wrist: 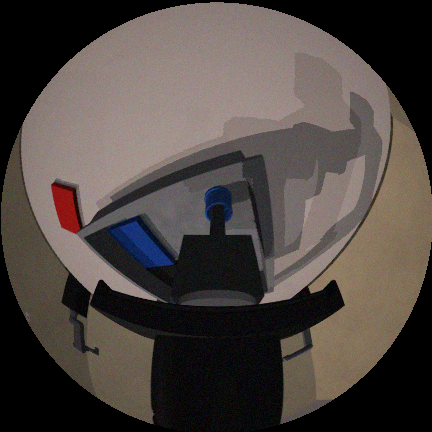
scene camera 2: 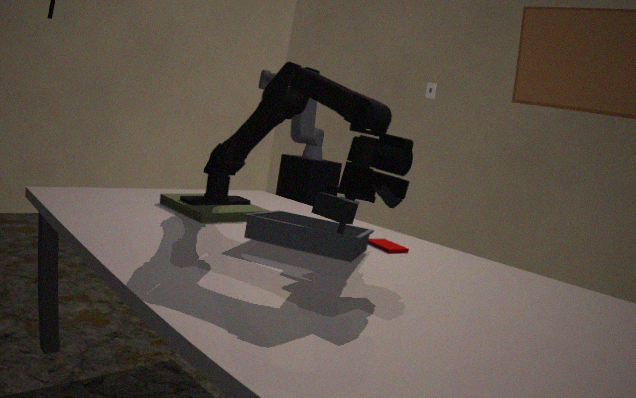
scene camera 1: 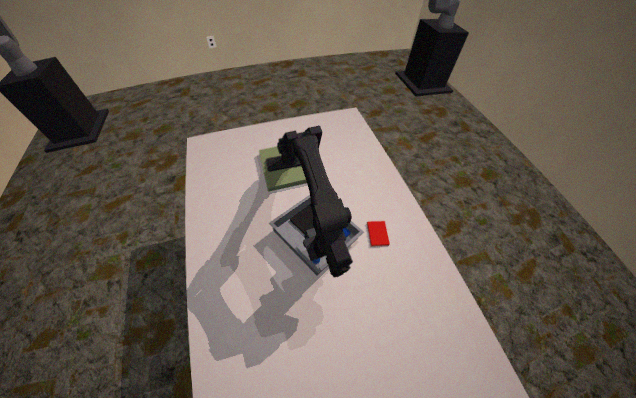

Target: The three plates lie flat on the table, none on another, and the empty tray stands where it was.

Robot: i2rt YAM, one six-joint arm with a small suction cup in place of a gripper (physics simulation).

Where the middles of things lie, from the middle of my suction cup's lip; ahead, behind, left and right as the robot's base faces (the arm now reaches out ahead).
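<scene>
Blue plate [wrist: 133, 235] at 10 cm to the left of my suction cup, 10 cm behind it and 2 cm below it. Red plate [wrist: 64, 196] at 25 cm to the left of my suction cup, 4 cm behind it, likewise 2 cm below it. As for the grey tray [scene camera 2: 312, 235], my suction cup is 1 cm below it, 3 cm to the right of it and 10 cm past it.
</scene>
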